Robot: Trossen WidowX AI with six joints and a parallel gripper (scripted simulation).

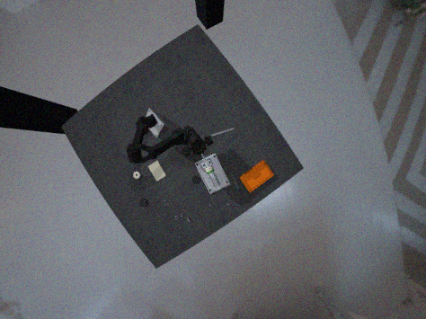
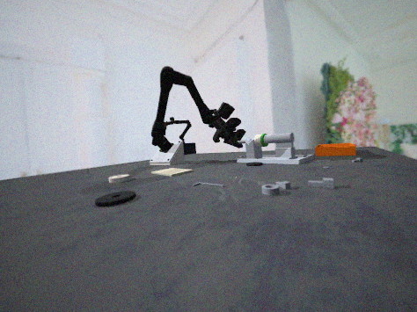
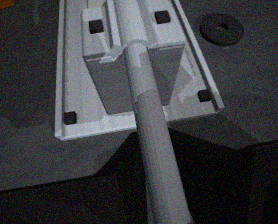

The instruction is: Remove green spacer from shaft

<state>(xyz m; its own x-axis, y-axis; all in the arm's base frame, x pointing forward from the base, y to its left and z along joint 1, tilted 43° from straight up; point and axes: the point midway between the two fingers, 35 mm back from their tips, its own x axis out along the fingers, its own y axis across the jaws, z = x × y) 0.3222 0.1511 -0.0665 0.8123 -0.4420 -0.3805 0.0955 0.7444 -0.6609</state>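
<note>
My gripper tip is 5 cm short of the grey shaft and 2 cm below it. Round my gripper tip: cream spacer 9 cm ahead, 1 cm to the right, 2 cm above; cream tile 7 cm behind, 33 cm to the right, 5 cm below; green spacer 11 cm ahead, 1 cm to the right, 2 cm above.
</note>
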